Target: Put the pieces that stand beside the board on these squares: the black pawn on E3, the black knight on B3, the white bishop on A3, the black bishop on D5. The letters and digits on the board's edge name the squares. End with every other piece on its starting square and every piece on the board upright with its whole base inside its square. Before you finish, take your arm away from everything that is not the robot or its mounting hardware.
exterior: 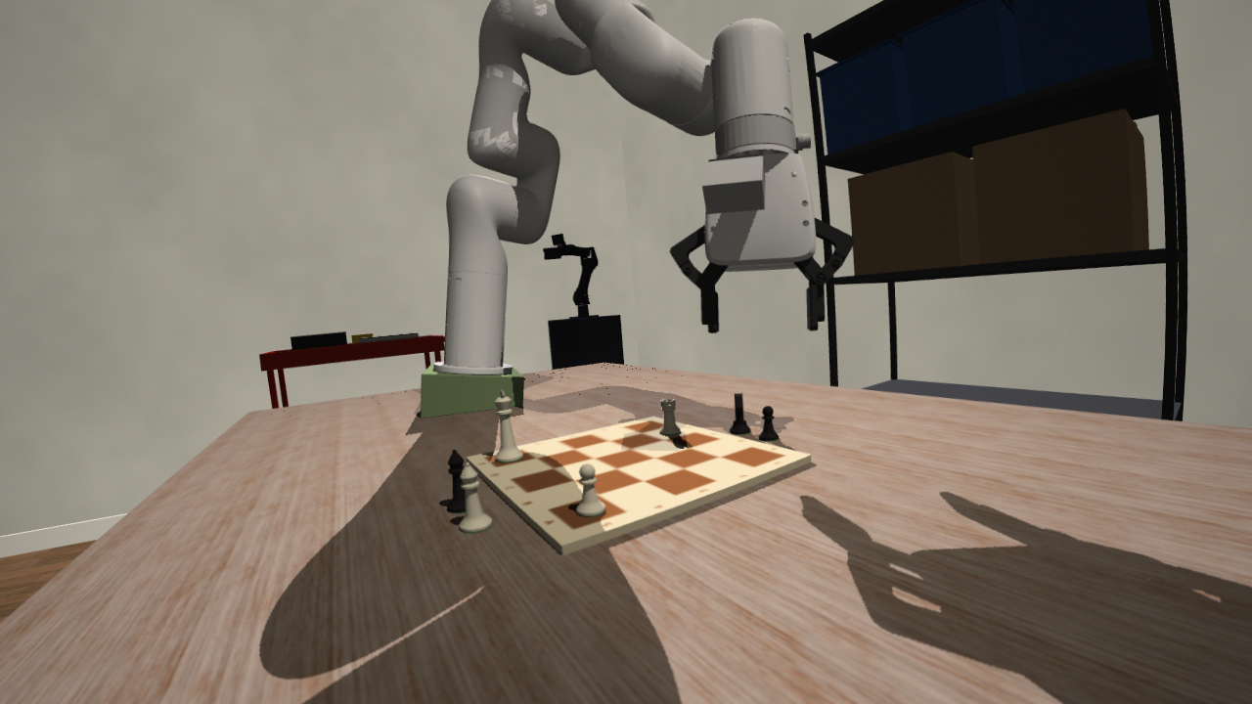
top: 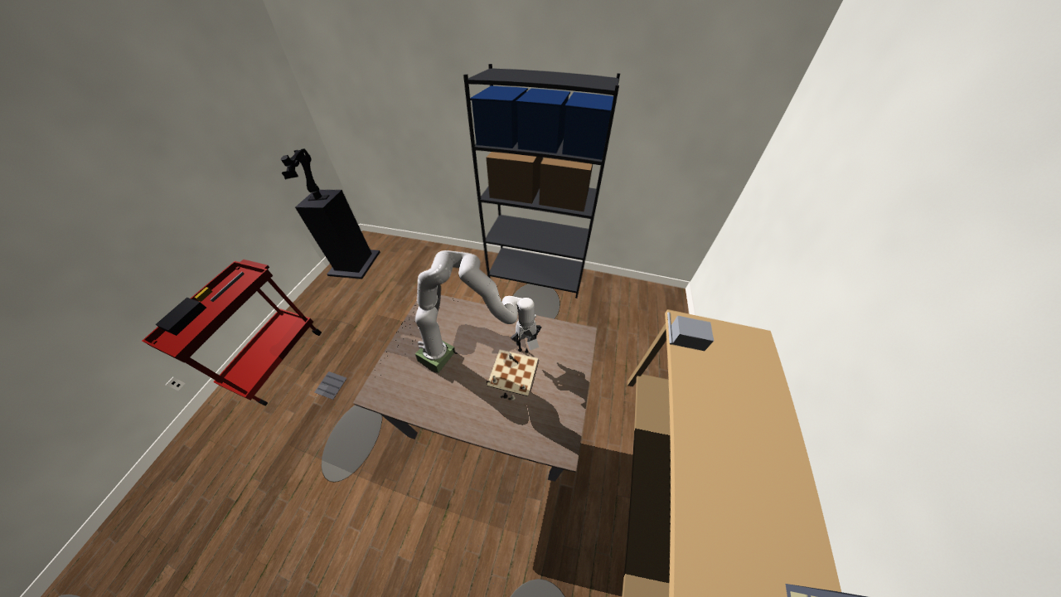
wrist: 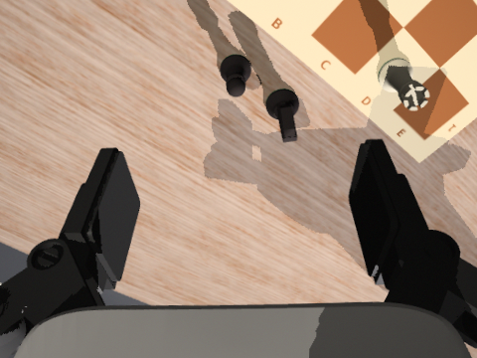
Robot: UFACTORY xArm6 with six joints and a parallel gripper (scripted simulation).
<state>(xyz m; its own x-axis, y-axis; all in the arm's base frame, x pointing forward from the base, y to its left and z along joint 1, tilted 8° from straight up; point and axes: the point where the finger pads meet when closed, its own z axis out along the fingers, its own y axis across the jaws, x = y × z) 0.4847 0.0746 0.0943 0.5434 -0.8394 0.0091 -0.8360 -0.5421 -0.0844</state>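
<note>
Now: hand 10 cm above the black pawn. The rest, counted from my hand: chessboard 6 cm behind, 13 cm to the right, 11 cm below; white pawn 1 cm ahead, 22 cm to the right, 9 cm below; tall black piece 4 cm behind, 10 cm below.
</note>
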